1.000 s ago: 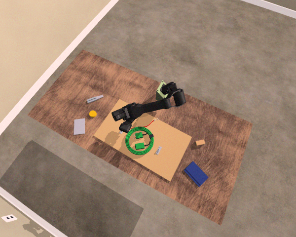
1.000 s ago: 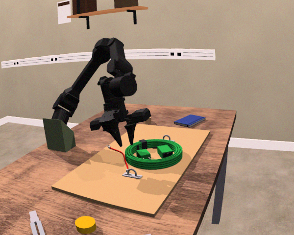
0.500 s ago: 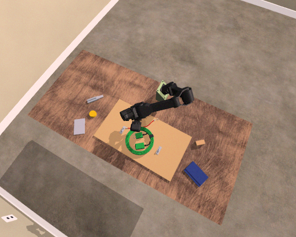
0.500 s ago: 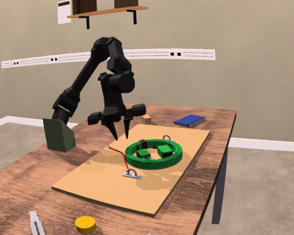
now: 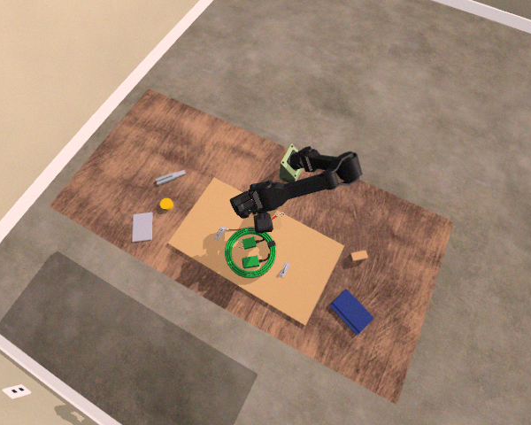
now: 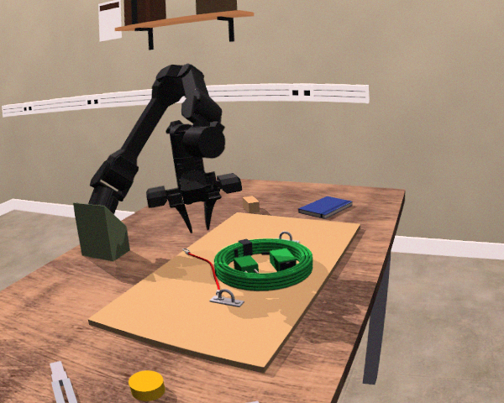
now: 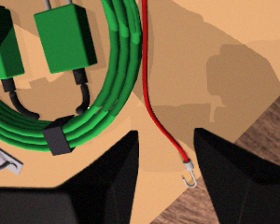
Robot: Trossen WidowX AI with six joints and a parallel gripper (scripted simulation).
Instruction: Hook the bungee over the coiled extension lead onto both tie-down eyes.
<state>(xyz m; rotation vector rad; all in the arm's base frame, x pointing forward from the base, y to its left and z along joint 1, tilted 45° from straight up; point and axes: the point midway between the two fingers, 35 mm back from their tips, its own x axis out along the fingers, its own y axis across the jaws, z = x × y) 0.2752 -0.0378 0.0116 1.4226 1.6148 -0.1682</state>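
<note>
My hand is 13 cm short of the extension lead, 10 cm above it and 2 cm to the right of it. Also, from my hand: wooden block 40 cm to the left, 11 cm below, 4 cm behind; yellow disc 40 cm to the right, 11 cm below, 10 cm ahead; grey tool 45 cm to the right, 12 cm below, 3 cm behind.
</note>
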